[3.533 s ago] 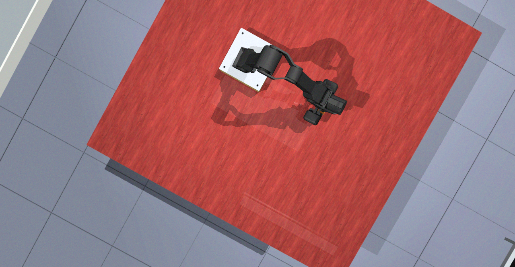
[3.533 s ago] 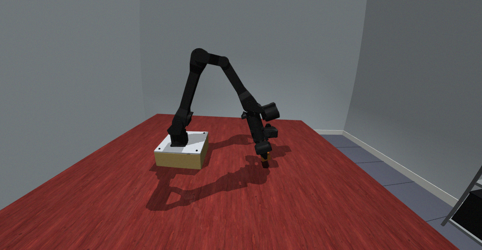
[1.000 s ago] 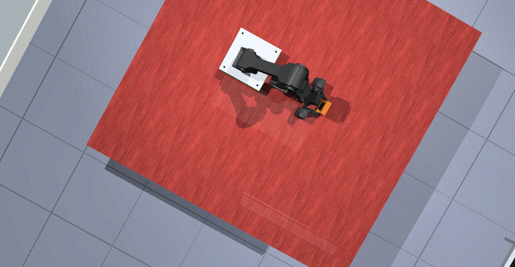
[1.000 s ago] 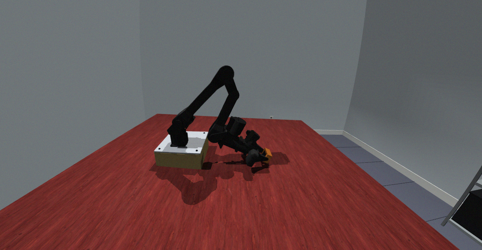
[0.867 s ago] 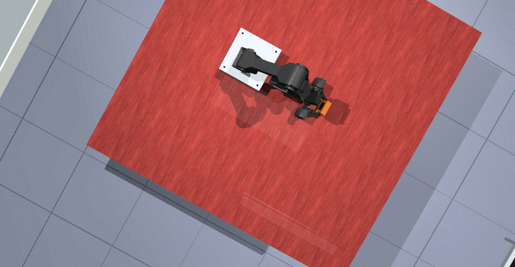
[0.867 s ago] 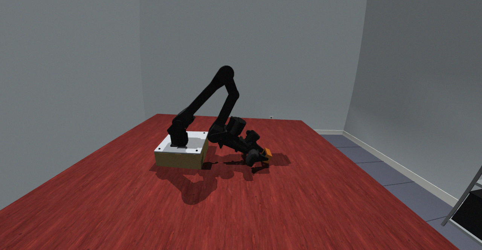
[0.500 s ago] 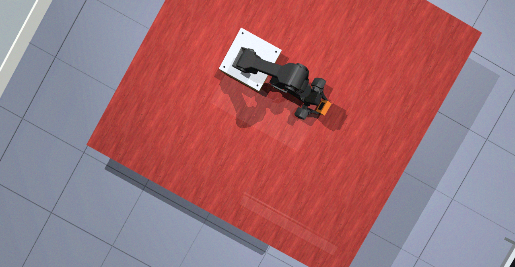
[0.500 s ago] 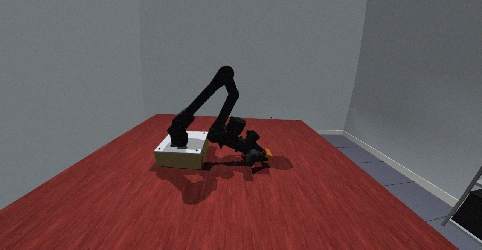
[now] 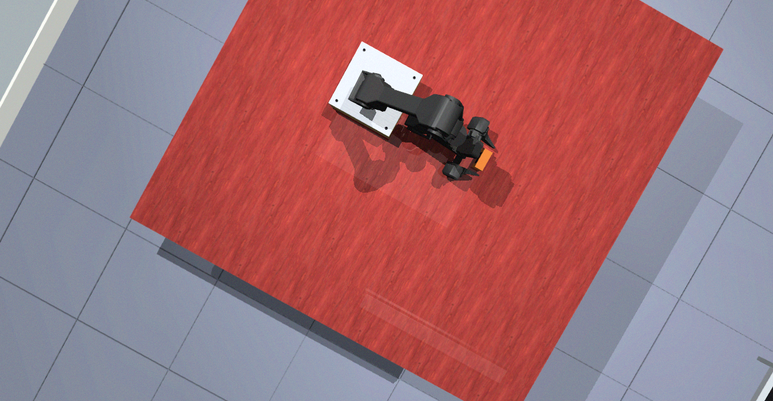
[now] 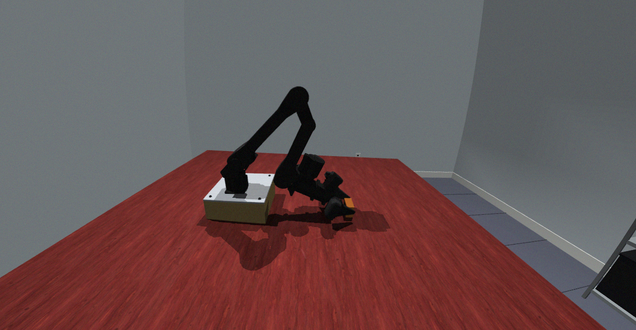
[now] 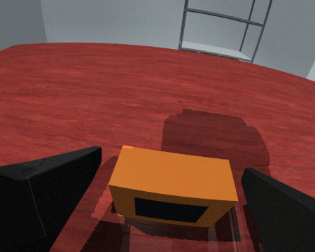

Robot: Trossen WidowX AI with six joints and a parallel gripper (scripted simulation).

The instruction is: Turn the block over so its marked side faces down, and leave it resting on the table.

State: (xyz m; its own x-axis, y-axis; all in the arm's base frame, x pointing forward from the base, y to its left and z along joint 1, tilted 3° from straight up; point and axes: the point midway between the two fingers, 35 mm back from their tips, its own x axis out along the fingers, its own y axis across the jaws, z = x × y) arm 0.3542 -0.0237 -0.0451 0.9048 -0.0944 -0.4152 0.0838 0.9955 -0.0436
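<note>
Right now the orange block is 20 mm behind my gripper tip and 10 mm below it.
</note>
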